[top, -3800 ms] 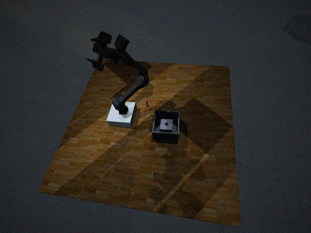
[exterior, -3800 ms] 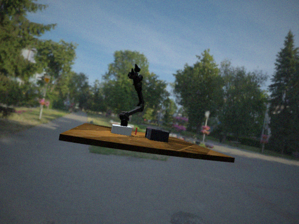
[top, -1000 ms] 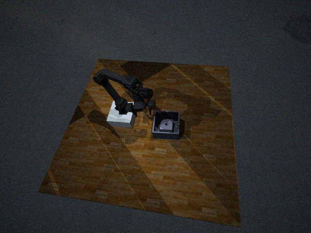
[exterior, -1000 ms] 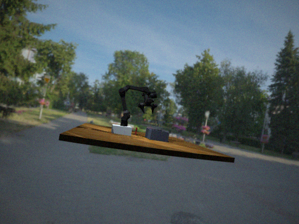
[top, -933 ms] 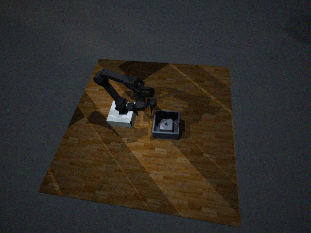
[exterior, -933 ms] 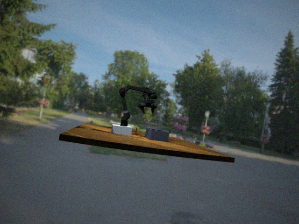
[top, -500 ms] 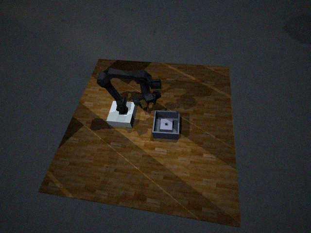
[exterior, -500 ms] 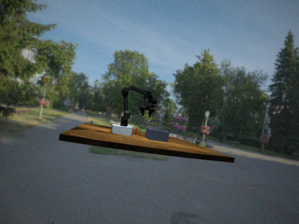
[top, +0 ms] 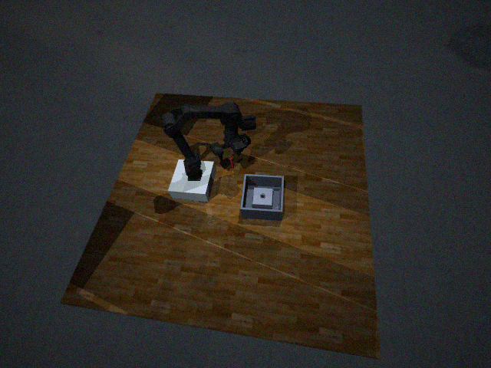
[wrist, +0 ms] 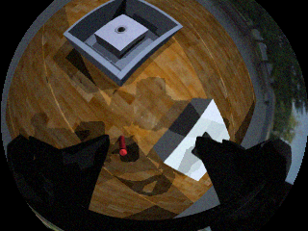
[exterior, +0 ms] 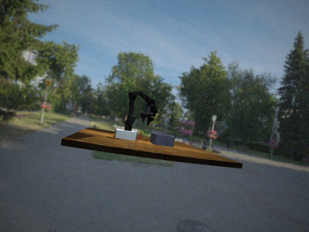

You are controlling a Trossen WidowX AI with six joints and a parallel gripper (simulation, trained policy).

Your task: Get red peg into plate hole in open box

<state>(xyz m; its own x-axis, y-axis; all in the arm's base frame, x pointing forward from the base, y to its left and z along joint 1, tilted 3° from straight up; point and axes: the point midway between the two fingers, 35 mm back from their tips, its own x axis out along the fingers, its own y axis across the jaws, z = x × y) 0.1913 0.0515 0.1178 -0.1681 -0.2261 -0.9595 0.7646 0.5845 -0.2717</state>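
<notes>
The red peg lies 13 cm below my gripper tip, 7 cm to the left of it and 1 cm behind it. From my gripper tip the other things lie so: light plate 16 cm ahead, 13 cm to the right, 13 cm below; then grey box 16 cm ahead, 15 cm below, 13 cm to the right.
</notes>
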